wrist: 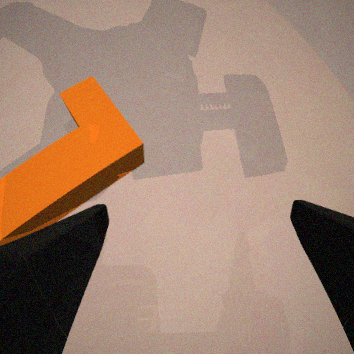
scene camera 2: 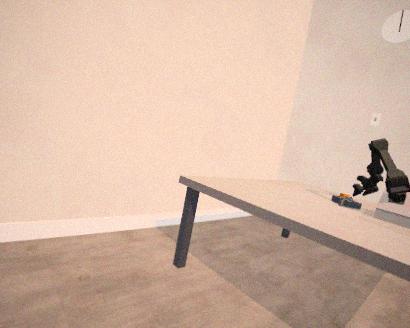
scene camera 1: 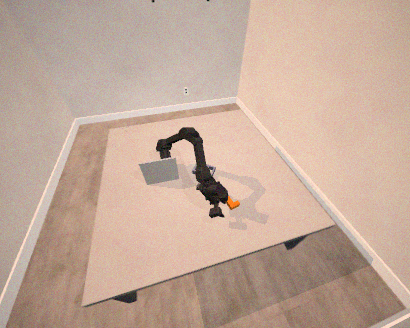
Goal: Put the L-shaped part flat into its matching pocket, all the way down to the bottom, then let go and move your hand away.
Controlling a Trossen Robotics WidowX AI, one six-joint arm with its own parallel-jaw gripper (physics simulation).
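The orange L-shaped part lies on the table beside the gripper in scene camera 1. In the wrist view it is at the left, outside the space between the fingers, and the left finger hides some of it. My gripper is open and empty. Its height above the table is hard to tell. A small blue-grey block stands behind the arm in scene camera 1, partly hidden by it. Its pocket shape cannot be made out.
A grey slab stands at the arm's left in scene camera 1, near the raised black arm link. The arm's shadow falls across the table around the orange part. The table's front edge is beyond the gripper.
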